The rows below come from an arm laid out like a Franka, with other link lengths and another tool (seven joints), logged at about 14 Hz.
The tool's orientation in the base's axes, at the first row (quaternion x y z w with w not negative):
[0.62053 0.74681 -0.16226 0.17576]
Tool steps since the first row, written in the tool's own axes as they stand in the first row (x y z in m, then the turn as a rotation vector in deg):
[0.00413 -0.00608 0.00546 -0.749 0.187 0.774]
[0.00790 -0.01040 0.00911 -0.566 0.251 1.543]
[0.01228 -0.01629 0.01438 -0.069 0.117 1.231]
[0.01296 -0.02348 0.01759 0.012 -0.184 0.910]
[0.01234 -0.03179 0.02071 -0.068 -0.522 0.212]
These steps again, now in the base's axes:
[-0.00634 0.00000 -0.00660 0.357 -0.975 -0.342]
[-0.01100 0.00083 -0.01148 0.436 -1.158 -1.110]
[-0.01721 0.00117 -0.01804 0.202 -0.606 -1.061]
[-0.02420 -0.00099 -0.02102 -0.127 -0.441 -0.807]
[-0.03209 -0.00444 -0.02329 -0.489 -0.249 -0.144]

